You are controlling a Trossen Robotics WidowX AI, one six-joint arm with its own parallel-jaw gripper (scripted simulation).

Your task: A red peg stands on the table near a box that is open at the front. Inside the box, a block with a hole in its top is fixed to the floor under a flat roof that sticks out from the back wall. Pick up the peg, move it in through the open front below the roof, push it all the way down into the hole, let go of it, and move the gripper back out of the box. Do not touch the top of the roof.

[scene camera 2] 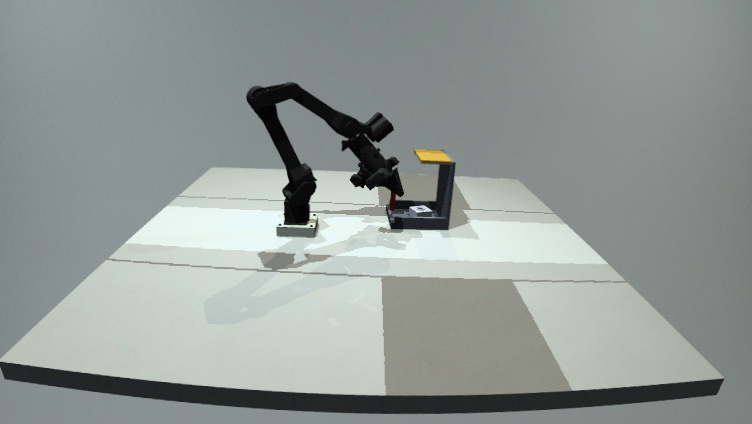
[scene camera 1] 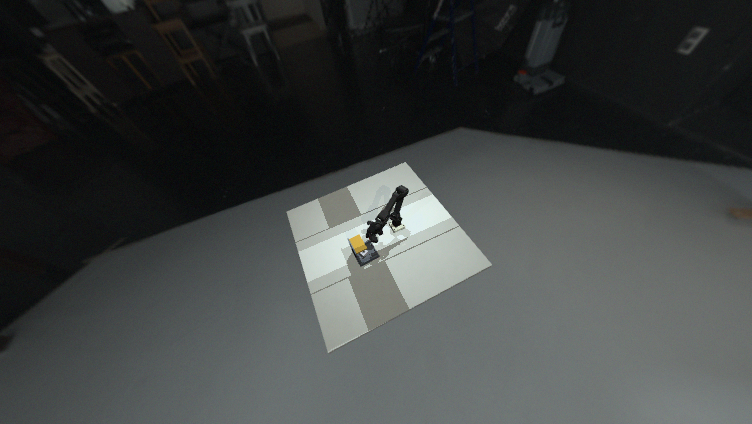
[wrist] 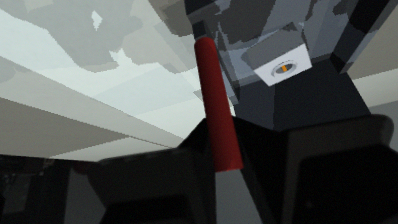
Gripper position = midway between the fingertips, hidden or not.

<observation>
My gripper (scene camera 2: 402, 195) holds a red peg (wrist: 225, 149).
My gripper is seen too in the wrist view (wrist: 216, 122).
</observation>
